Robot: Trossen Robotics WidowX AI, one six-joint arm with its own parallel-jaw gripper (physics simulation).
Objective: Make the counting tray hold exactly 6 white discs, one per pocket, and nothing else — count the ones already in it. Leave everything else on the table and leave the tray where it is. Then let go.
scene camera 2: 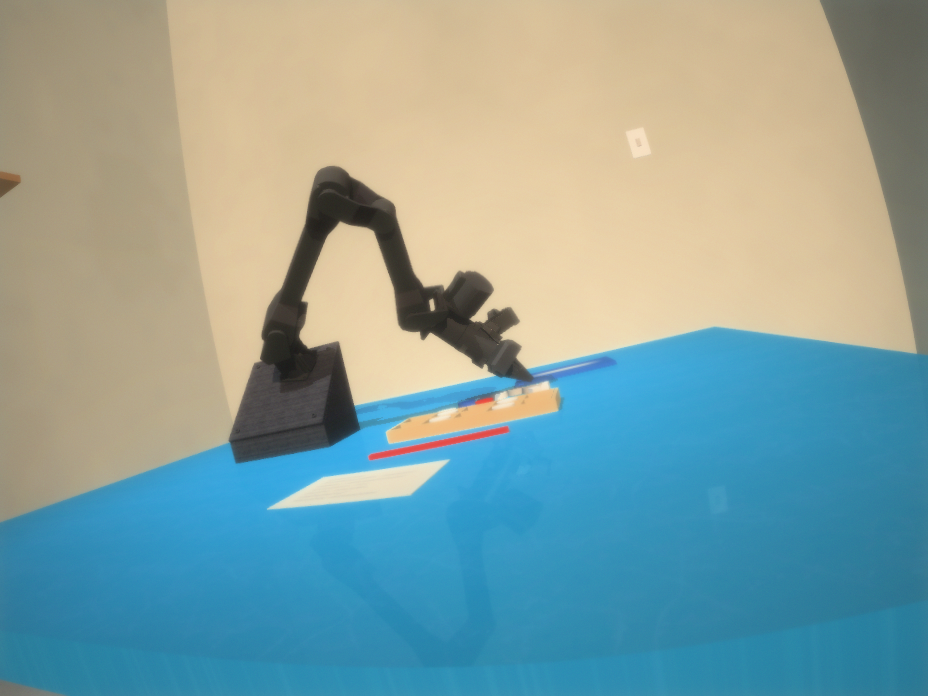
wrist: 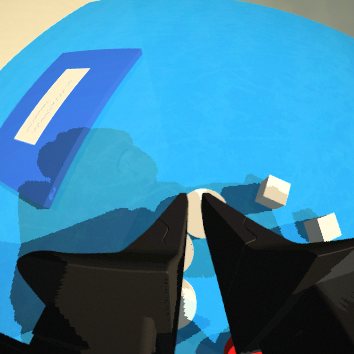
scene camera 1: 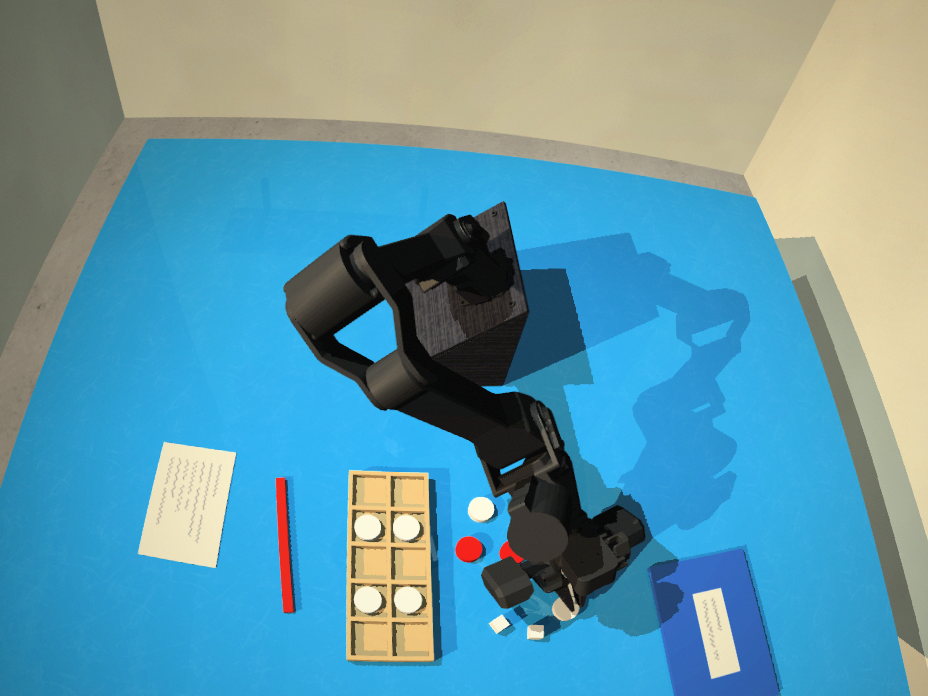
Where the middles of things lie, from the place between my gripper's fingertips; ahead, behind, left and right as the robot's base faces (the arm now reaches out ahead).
Right now my hand is 23 cm to the left of the wooden counting tray (scene camera 1: 387,564), 4 cm past it and 1 cm above it. Also, from my hand: red stick (scene camera 1: 286,585): 36 cm to the right, 5 cm behind, 2 cm below.
